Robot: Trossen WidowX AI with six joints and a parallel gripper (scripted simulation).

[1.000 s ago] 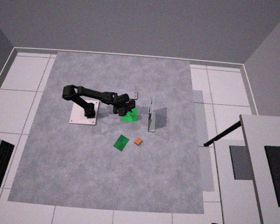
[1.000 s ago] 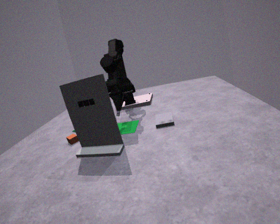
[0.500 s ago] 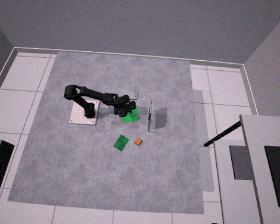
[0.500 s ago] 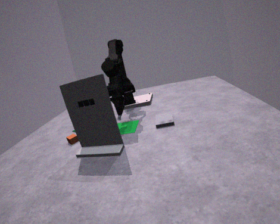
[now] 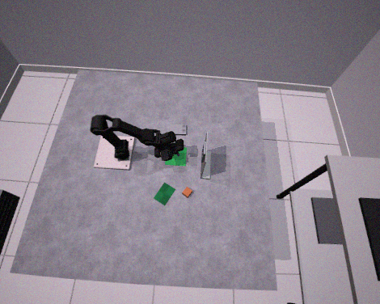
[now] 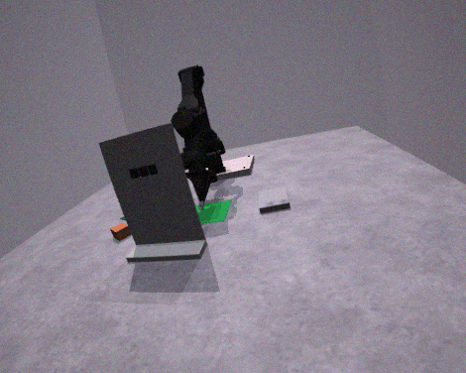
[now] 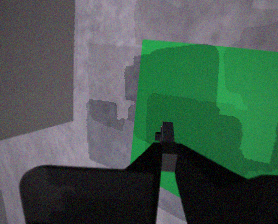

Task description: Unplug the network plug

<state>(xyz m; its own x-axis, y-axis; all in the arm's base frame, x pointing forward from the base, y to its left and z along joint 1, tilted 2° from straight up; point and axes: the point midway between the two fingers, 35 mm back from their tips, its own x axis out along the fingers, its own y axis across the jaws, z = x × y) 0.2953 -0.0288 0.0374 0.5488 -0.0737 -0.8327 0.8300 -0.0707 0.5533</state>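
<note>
Right now my gripper tip is 4 cm above the bright green marked square and 1 cm past it. From my gripper tip the other things lie so: flat grey block (17 cm to the left, 3 cm below, 2 cm ahead); then upright grey panel (14 cm ahead, 8 cm above, 7 cm to the right); then grey network plug (right at my gripper tip).
</note>
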